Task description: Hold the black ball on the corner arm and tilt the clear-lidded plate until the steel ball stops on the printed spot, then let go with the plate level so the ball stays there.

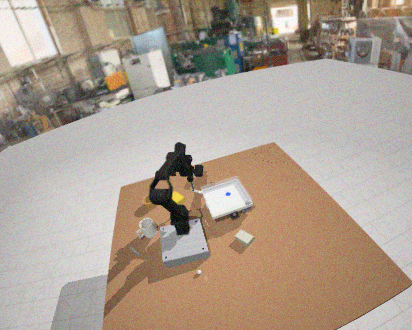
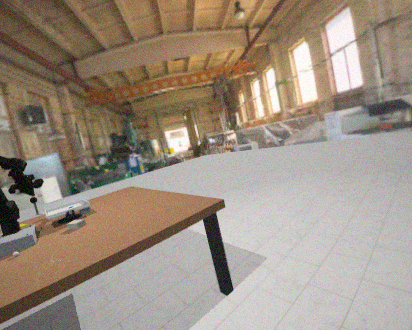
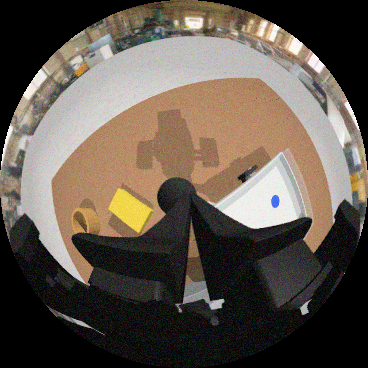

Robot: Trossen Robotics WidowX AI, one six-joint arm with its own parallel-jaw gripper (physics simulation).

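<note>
The white clear-lidded plate [image 1: 216, 204] [image 2: 52, 214] [image 3: 245, 216] stands on a dark support; I cannot tell whether it is exactly level. Its blue printed spot [image 1: 228, 194] [image 2: 71, 207] [image 3: 275, 201] shows. A small grey round shape [image 1: 248, 202], apparently the steel ball, lies in the plate's right corner, away from the spot. The black ball [image 1: 190, 178] [image 2: 33, 200] [image 3: 175, 195] is on the thin corner arm at the plate's left. My gripper [image 1: 189, 173] [image 2: 33, 194] [image 3: 189, 198] is shut and empty, its fingertips together right by the ball, which is not between them.
A yellow block [image 1: 178, 197] [image 3: 131, 210] and an orange ring-like cup [image 3: 86, 220] lie left of the plate. A white mug [image 1: 148, 228] stands beside the grey robot base [image 1: 185, 246]. A pale block [image 1: 244, 237] [image 2: 76, 224] and a small white ball [image 1: 199, 272] [image 2: 16, 254] are nearer the front.
</note>
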